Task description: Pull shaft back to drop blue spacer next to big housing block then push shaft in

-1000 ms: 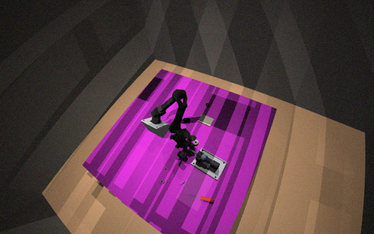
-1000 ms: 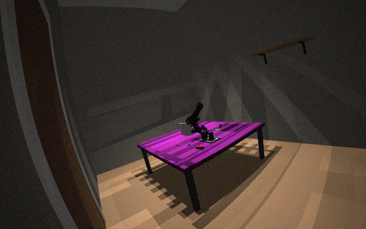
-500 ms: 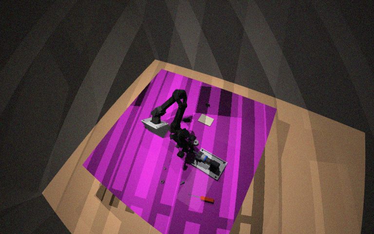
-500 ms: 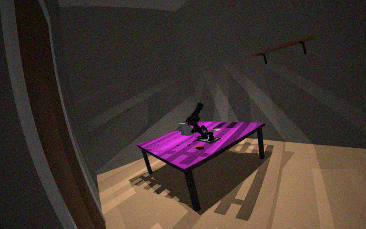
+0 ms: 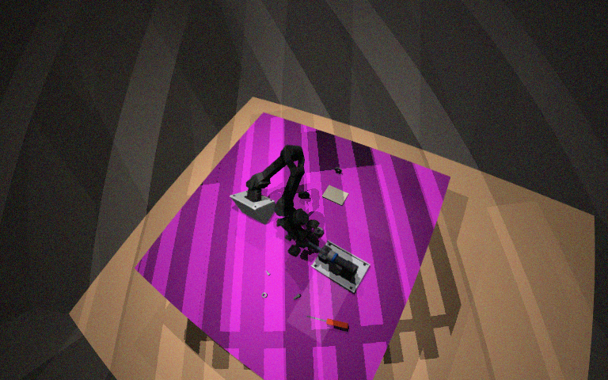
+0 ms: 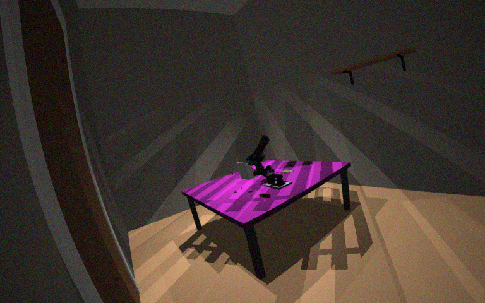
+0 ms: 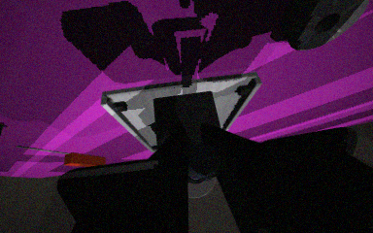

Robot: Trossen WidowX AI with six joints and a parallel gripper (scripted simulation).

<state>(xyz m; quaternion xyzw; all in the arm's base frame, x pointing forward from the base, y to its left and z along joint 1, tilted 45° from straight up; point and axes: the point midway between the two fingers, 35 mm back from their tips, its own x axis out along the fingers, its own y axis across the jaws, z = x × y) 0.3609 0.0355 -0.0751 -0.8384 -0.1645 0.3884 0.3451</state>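
Right now my gripper tip is 40 mm short of the dark shaft and 30 mm below it. Also, from my gripper tip: black disc 220 mm behind, 210 mm to the left, 20 mm below; then grey ring 90 mm to the left, 50 mm below, 50 mm behind; then blue spacer 100 mm ahead, 20 mm above.
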